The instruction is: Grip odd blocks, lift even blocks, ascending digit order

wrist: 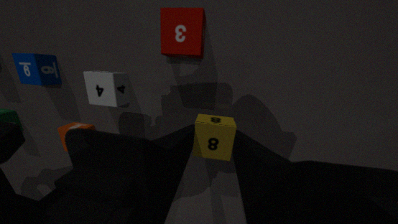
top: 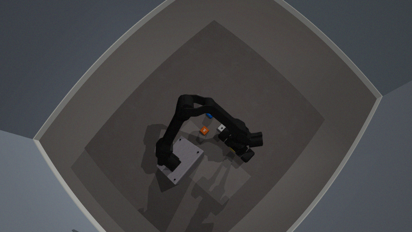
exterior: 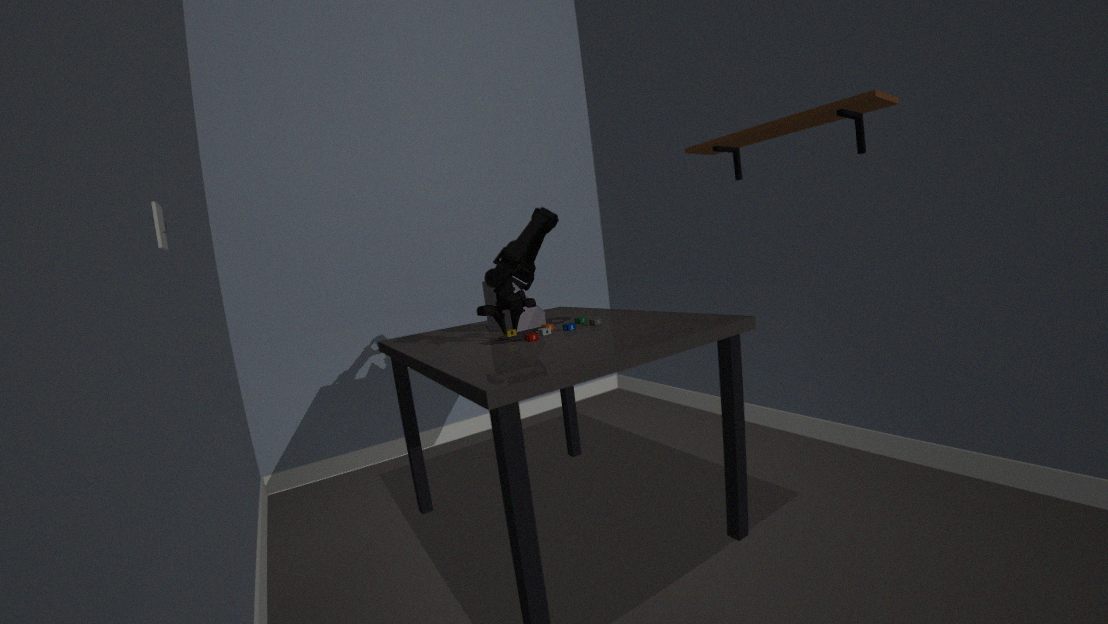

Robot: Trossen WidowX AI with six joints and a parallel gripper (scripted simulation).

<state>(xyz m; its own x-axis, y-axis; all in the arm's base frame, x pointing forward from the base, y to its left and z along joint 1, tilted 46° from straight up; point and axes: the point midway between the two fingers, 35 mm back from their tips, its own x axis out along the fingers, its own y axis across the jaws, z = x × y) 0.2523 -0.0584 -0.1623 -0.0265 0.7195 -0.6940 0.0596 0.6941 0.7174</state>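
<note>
The red block lies 8 cm ahead of my gripper tip, 3 cm to the left of it and 1 cm below it. Round my gripper tip: white block 3 cm ahead, 11 cm to the left, 1 cm below; yellow block right at my gripper tip; green block 2 cm behind, 31 cm to the left, 1 cm below.
</note>
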